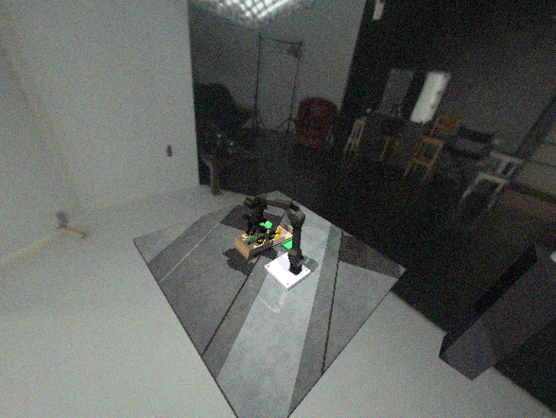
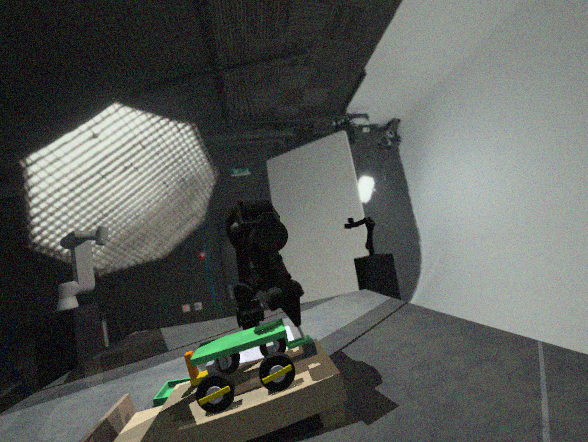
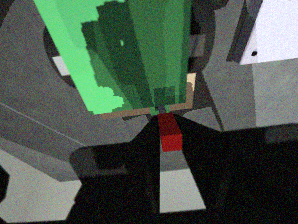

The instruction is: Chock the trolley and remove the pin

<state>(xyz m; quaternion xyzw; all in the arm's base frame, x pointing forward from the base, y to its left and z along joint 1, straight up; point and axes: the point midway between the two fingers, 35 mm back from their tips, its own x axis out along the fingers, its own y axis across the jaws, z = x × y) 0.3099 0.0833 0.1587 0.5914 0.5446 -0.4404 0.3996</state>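
Now: gripper tip 130 mm past the green tray, 270 mm to the left of it and 160 mm above it. Also, from my gripper tip: red-headed stop pin (right at my gripper tip); tan ramp (10 mm ahead, 110 mm to the right, 100 mm below); trolley (10 mm ahead, 110 mm to the right, 40 mm below).
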